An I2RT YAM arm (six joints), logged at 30 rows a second.
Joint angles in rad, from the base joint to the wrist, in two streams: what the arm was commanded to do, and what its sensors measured. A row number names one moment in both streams.
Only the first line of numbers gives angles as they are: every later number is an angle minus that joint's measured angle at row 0.
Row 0, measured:
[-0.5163 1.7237 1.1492 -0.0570 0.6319 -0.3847]
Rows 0 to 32, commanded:
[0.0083 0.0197 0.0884 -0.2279 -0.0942 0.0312]
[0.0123 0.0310 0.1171 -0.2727 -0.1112 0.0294]
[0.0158 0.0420 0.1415 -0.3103 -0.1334 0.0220]
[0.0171 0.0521 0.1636 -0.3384 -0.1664 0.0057]
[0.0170 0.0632 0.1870 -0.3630 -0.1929 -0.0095]
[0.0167 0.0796 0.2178 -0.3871 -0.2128 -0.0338]
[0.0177 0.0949 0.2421 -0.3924 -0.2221 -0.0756]
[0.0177 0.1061 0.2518 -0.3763 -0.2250 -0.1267]
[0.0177 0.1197 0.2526 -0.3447 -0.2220 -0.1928]
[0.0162 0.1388 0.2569 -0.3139 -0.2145 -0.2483]
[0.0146 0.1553 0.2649 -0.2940 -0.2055 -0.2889]
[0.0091 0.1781 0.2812 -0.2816 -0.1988 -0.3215]
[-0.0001 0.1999 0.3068 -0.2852 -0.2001 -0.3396]
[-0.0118 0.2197 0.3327 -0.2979 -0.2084 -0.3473]
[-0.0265 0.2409 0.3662 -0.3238 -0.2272 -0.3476]
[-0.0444 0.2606 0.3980 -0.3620 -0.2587 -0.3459]
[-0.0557 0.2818 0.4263 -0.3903 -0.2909 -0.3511]
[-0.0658 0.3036 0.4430 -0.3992 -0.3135 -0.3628]
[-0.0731 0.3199 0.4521 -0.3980 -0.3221 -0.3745]
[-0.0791 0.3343 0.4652 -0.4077 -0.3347 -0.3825]
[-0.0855 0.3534 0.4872 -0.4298 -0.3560 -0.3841]
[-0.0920 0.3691 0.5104 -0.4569 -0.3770 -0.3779]
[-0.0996 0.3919 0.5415 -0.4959 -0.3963 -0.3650]
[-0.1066 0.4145 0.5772 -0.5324 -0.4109 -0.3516]
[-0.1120 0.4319 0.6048 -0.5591 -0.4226 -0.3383]
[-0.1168 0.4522 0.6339 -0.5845 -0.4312 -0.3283]
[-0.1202 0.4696 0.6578 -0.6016 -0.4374 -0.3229]
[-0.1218 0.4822 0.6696 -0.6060 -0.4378 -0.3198]
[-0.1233 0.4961 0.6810 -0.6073 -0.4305 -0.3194]
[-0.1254 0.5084 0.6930 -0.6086 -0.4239 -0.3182]
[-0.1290 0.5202 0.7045 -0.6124 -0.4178 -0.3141]
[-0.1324 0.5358 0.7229 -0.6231 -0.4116 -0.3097]
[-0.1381 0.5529 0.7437 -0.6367 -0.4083 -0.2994]
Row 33, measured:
[-0.1297 0.5264 0.7095 -0.5799 -0.4051 -0.3311]
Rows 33 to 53, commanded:
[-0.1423 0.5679 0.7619 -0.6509 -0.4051 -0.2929]
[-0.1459 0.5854 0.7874 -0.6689 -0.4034 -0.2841]
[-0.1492 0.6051 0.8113 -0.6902 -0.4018 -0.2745]
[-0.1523 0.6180 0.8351 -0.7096 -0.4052 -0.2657]
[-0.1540 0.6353 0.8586 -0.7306 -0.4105 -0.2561]
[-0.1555 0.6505 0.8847 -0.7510 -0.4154 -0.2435]
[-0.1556 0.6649 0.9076 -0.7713 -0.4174 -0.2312]
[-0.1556 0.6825 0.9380 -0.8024 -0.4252 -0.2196]
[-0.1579 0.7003 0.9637 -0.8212 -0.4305 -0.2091]
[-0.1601 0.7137 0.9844 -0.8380 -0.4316 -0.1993]
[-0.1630 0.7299 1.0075 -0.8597 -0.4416 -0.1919]
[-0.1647 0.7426 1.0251 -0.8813 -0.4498 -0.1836]
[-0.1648 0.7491 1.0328 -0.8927 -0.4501 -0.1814]
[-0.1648 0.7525 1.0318 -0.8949 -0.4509 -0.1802]
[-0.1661 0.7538 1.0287 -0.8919 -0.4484 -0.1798]
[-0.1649 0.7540 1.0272 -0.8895 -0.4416 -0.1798]
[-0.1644 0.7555 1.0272 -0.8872 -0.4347 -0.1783]
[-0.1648 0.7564 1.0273 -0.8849 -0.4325 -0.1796]
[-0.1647 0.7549 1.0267 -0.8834 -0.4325 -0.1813]
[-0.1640 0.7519 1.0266 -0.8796 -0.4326 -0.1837]
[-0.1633 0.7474 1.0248 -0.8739 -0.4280 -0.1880]
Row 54, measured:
[-0.1637 0.7465 1.0254 -0.8378 -0.4211 -0.2018]
